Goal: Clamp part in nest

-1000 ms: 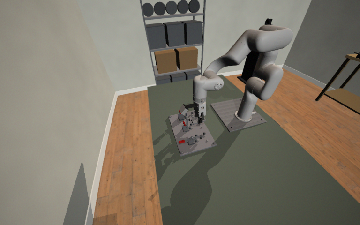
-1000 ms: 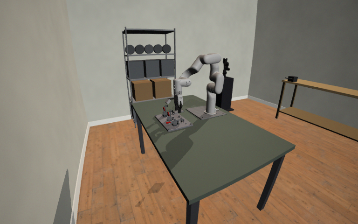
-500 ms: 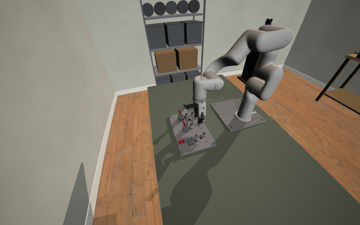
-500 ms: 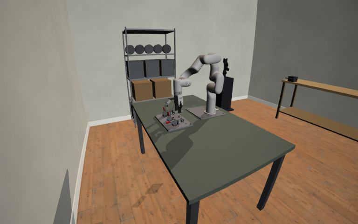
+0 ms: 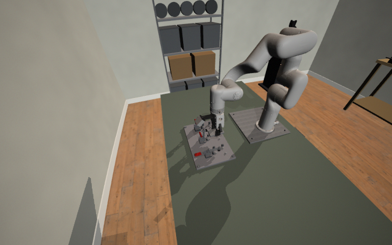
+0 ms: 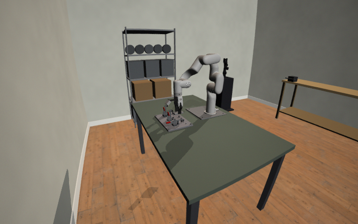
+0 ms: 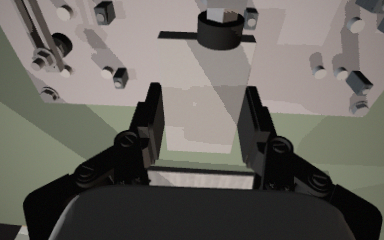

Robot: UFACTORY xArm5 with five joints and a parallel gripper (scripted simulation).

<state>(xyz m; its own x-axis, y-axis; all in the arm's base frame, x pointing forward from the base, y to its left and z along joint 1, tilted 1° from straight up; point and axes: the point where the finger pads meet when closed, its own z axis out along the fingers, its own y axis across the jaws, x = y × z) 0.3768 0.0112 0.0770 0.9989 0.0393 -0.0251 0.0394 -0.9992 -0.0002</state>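
Now: hand 6 cm short of the grey fixture plate and 8 cm above it. The rest, counted from my hand: part 2 cm below.
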